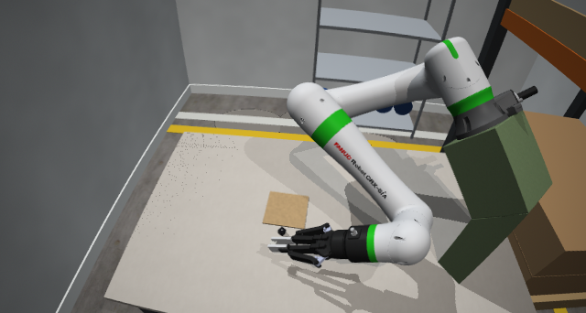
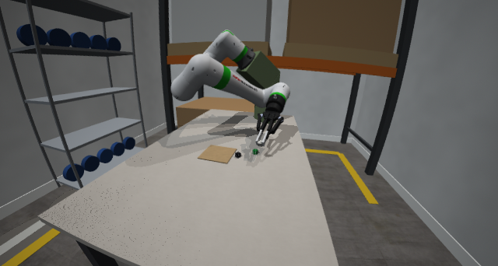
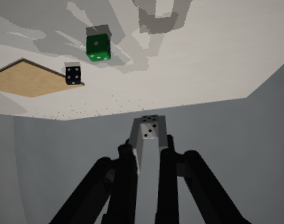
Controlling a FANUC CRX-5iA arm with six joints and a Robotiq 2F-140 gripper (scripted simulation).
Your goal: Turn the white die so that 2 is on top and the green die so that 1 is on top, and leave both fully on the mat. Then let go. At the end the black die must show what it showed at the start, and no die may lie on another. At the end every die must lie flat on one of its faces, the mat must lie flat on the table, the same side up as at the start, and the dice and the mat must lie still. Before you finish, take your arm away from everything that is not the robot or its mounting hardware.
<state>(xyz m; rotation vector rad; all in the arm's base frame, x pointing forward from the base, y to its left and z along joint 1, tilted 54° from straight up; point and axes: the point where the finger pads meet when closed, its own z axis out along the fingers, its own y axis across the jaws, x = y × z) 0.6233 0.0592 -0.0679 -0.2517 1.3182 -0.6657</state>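
Right now my hand is 5 cm past the green die, 2 cm to the left of it and 9 cm above it. Also, from my hand: mat: 3 cm behind, 20 cm to the right, 10 cm below; then black die: 1 cm behind, 10 cm to the right, 9 cm below; then white die: 2 cm ahead, 1 cm to the right, 2 cm below.
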